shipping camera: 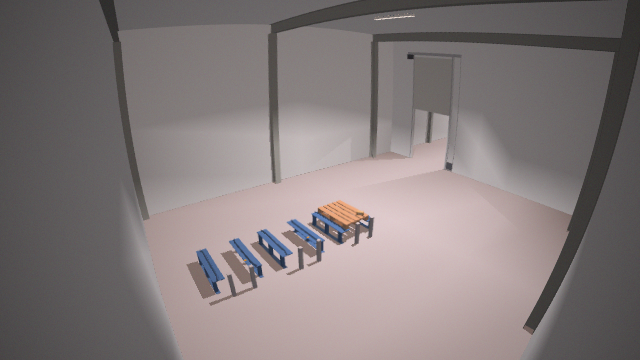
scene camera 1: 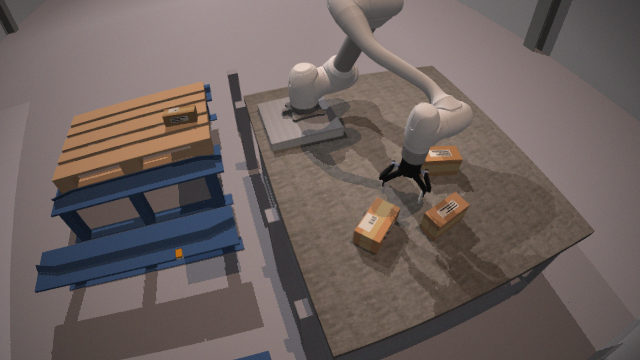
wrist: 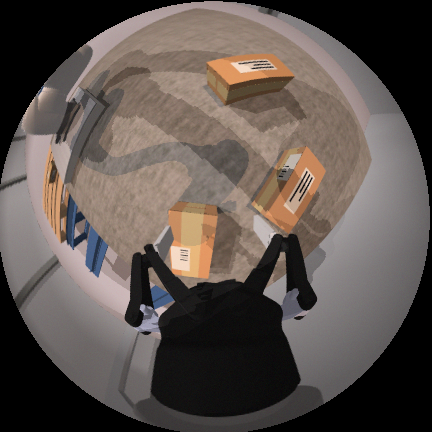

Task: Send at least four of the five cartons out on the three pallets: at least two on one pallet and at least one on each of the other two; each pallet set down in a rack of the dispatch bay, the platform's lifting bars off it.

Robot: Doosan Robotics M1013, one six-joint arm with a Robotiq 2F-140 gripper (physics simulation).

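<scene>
My gripper is open and empty above the stone-coloured table. One carton lies on the table, low between the open fingers in the wrist view. A second carton lies to its right, beyond the right fingertip in the wrist view. A third carton lies farther back, partly behind the wrist in scene camera 1. A fourth carton lies on a wooden pallet resting on a blue rack. The platform and fifth carton do not show.
The arm's grey base plate stands at the table's back left corner. Another blue rack with a small orange part stands in front of the pallet's rack. The shipping view shows more blue racks in a row, with grey posts beside them.
</scene>
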